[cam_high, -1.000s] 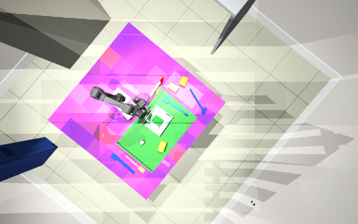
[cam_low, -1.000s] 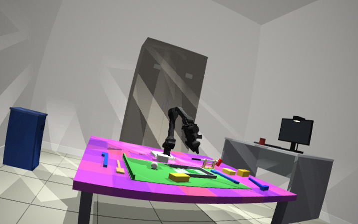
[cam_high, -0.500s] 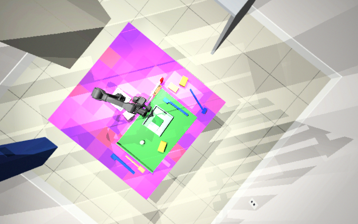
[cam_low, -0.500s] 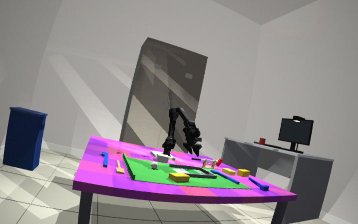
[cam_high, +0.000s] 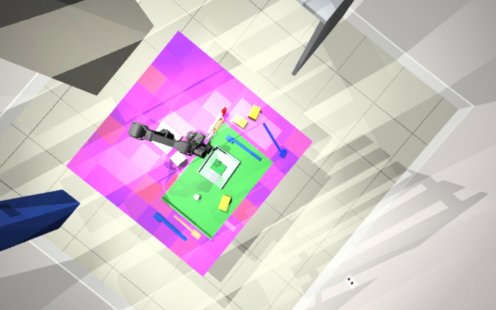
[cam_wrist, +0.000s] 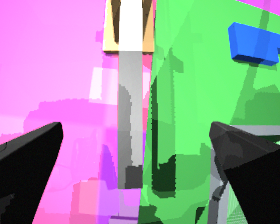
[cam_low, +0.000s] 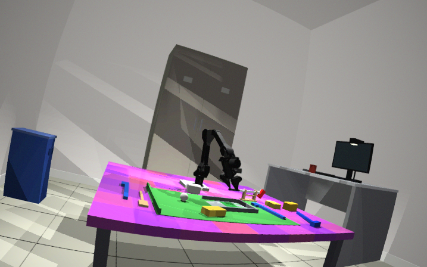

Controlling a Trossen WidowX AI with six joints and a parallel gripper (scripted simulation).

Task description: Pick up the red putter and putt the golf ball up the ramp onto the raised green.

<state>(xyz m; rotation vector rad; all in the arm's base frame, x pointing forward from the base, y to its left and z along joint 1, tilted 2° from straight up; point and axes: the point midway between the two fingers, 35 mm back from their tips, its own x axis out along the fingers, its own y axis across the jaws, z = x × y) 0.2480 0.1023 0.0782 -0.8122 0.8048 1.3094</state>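
Right now the wooden stand is 10 mm ahead of my gripper tip, 140 mm to the left of it and 30 mm below it. The rest, counted from my gripper tip: green mat: 220 mm ahead, 230 mm to the right, 60 mm below; white golf ball: 140 mm ahead, 410 mm to the right, 40 mm below; blue putter: 440 mm ahead, 230 mm to the left, 50 mm below.
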